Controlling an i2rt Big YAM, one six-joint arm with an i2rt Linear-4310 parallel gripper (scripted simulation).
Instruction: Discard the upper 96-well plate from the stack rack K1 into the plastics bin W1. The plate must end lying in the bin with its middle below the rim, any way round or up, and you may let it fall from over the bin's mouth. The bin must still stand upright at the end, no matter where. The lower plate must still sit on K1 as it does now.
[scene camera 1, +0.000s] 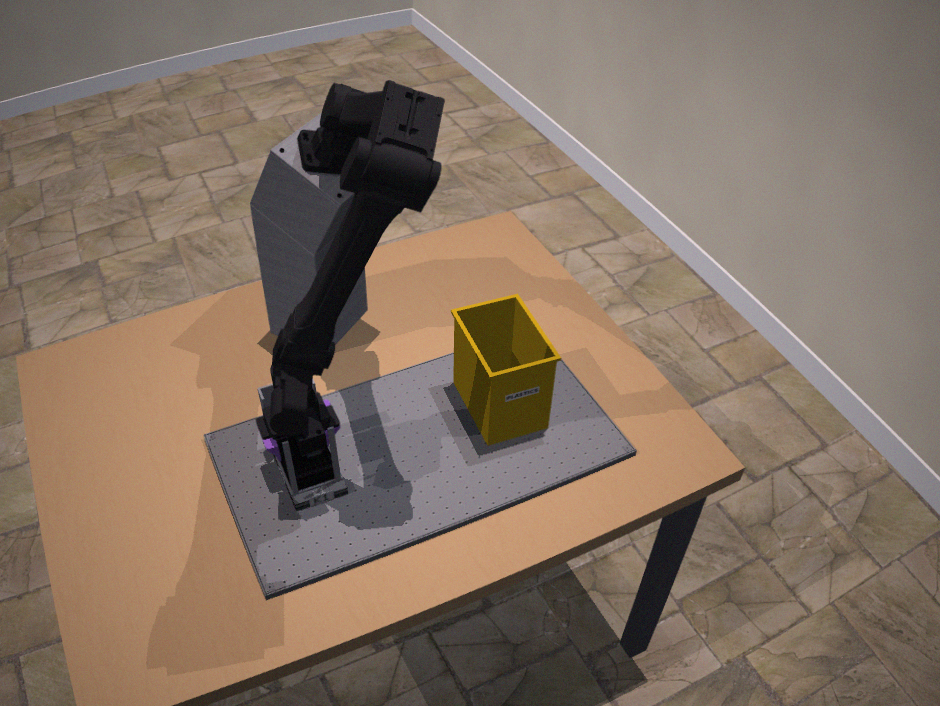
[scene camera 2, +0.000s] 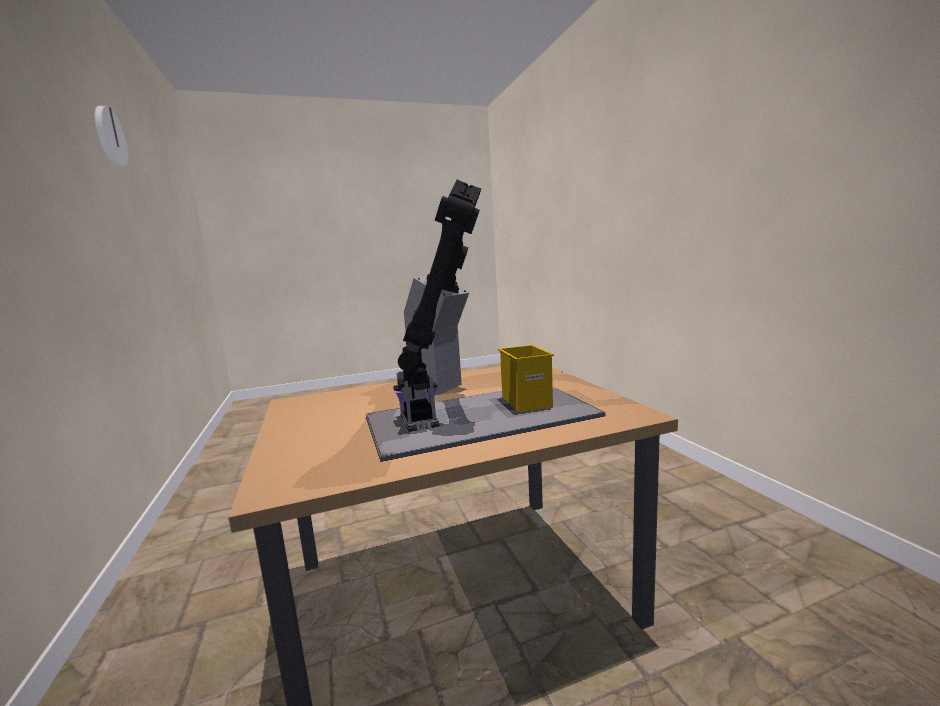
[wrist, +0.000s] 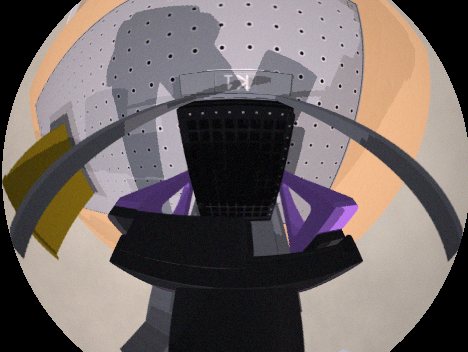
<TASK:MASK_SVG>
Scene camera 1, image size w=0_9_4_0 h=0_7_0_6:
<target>my gripper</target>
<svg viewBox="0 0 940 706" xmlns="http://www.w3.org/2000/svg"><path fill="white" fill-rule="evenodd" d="M262 409L263 416L256 419L256 424L266 450L275 455L279 462L281 462L280 451L276 442L276 437L280 435L275 433L270 427L270 406ZM315 392L319 402L320 423L326 434L327 446L329 446L327 428L334 426L336 434L340 429L340 421L329 400L323 401L320 393Z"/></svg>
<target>yellow plastics bin W1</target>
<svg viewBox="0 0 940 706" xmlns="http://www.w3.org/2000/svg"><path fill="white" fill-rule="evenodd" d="M518 294L451 310L451 314L454 317L453 383L487 446L546 429L549 425L557 361L561 361L561 357Z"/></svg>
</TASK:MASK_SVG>
